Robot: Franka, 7 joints.
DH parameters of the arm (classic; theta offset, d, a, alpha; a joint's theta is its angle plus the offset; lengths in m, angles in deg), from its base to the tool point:
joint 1: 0 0.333 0 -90
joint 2: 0 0 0 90
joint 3: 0 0.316 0.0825 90
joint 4: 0 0 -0.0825 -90
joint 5: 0 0.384 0 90
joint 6: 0 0 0.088 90
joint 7: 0 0.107 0 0
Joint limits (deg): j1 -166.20..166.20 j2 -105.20..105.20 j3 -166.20..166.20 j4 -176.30..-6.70 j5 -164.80..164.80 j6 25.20..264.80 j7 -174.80..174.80
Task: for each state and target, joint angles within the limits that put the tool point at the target. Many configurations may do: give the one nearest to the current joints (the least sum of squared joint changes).
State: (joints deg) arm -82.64 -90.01 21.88 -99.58 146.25 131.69 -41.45
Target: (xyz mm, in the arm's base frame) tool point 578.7 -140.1 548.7
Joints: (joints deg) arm -123.59 -90.56 67.20 -113.91 144.30 129.02 -41.45
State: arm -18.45 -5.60 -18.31 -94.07 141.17 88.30 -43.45
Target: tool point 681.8 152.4 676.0
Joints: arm 7.61 21.69 0.28 -77.53 142.80 96.50 -43.45
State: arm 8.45 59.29 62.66 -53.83 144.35 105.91 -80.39
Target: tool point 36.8 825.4 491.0
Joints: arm 61.02 68.60 67.08 -49.36 146.90 117.11 -80.39
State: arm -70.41 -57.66 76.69 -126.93 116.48 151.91 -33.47
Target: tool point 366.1 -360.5 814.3
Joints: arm -102.55 -20.50 47.51 -93.82 114.29 148.77 -33.47
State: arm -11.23 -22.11 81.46 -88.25 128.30 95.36 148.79
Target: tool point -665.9 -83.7 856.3
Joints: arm 30.81 -46.00 92.45 -35.06 138.66 115.23 148.79
